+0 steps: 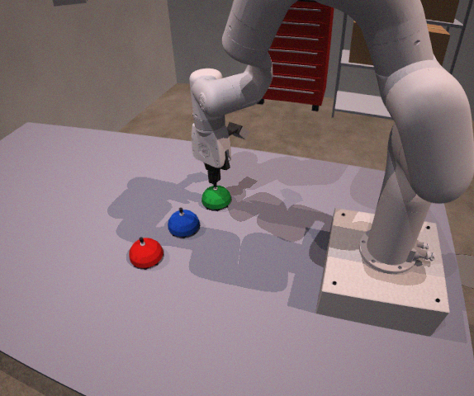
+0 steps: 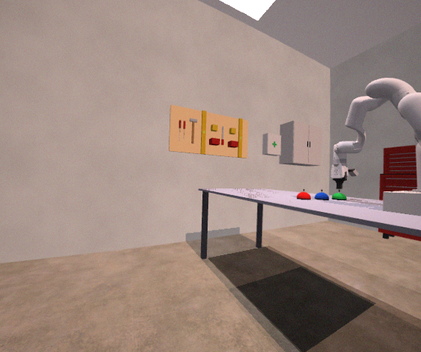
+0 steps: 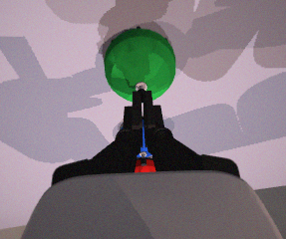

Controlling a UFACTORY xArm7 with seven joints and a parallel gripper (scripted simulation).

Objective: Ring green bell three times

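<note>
The green bell lies 5 cm below my hand. From my hand the other things lie so: red bell (7 cm ahead, 25 cm to the left, 5 cm below); then blue bell (3 cm ahead, 13 cm to the left, 5 cm below).
</note>
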